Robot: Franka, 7 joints.
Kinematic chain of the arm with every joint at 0, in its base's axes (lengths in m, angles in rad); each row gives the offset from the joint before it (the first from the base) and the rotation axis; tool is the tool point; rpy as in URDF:
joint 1: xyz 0 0 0.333 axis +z
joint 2: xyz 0 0 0 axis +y
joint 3: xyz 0 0 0.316 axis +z
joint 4: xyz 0.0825 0 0 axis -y
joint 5: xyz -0.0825 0 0.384 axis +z
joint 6: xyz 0 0 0 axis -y
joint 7: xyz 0.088 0 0 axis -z
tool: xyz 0 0 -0.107 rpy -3.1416 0 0
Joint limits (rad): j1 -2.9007..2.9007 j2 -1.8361..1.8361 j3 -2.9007..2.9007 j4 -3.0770..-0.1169 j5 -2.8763..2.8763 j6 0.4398..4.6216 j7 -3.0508..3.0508
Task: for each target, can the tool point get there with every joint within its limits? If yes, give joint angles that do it. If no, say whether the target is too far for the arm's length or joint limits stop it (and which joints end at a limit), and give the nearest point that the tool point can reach.
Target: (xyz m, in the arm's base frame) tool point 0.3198 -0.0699 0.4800
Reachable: yes | joints 0.6240 -0.7693 -1.0192 -2.5210 0.8554 1.3514 1.8869
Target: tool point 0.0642 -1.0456 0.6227
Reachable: no: too far | nearest point 0.0507 -0.8253 0.5617 | short by 0.229 m
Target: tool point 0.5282 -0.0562 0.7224
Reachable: yes | joints -1.4600 0.7334 1.7638 -1.4529 0.6970 1.4895 -1.3708
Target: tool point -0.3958 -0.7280 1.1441
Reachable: no: too far | nearest point -0.2928 -0.5386 0.9331 | short by 0.302 m
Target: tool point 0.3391 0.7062 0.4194
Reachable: yes | joints -2.2374 -1.0212 -2.3434 -0.7549 1.7059 3.4395 -0.2656
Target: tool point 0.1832 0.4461 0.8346
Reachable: yes | joints 0.6933 1.2274 2.2508 -0.8776 -2.1775 3.9581 2.4220
